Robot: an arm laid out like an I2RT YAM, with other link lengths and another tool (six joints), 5 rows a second.
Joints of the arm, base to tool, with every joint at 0 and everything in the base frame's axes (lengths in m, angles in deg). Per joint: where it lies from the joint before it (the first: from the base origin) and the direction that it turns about. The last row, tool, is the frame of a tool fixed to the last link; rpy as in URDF.
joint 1: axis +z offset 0 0 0.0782
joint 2: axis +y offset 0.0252 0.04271 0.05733
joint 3: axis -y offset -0.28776 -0.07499 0
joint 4: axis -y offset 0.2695 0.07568 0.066
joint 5: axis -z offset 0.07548 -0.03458 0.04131
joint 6: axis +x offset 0.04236 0 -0.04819
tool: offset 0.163 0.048 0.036 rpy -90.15 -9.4 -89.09
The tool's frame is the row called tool.
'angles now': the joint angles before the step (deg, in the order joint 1, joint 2, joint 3, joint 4, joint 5, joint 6). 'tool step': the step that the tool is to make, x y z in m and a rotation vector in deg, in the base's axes. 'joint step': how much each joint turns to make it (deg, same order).
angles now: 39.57 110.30 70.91 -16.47 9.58 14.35
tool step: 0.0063 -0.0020 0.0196 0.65 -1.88 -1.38
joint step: 0.00 -1.66 0.73 -0.66 1.36 0.74
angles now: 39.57 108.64 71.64 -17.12 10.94 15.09
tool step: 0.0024 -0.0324 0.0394 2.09 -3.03 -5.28
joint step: -1.58 -7.56 -3.81 -0.68 2.46 2.84
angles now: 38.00 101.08 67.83 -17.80 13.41 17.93
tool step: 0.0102 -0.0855 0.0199 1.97 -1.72 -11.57
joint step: -6.82 -9.33 -7.96 0.10 2.54 4.20
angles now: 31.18 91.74 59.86 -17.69 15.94 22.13
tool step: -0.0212 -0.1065 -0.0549 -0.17 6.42 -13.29
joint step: -9.76 -5.46 -12.43 -0.12 -0.02 4.62
